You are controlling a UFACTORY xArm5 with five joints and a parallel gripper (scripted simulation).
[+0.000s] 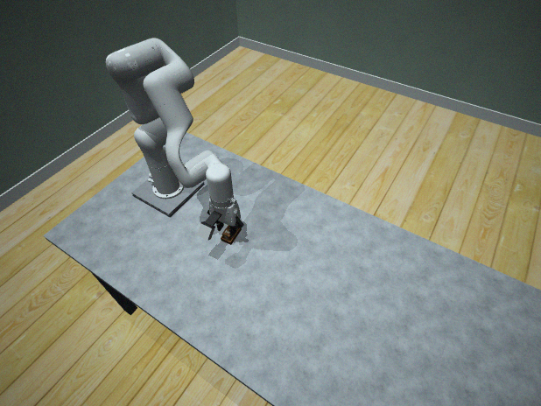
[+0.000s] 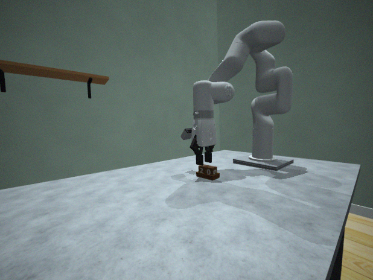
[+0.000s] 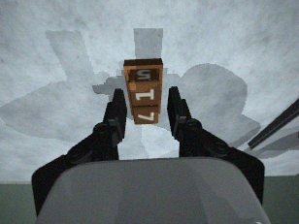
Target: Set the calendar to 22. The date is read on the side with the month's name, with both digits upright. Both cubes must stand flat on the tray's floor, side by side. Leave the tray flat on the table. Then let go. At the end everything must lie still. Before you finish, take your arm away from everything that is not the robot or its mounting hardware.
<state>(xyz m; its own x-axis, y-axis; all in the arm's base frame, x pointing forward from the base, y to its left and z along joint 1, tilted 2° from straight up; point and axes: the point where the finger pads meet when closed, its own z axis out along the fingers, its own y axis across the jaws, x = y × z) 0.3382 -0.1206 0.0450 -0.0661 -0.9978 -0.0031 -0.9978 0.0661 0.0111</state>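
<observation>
My hand is 4 cm above the date cube. Also, from my hand: brown calendar tray: 6 cm below, 2 cm to the left.
</observation>
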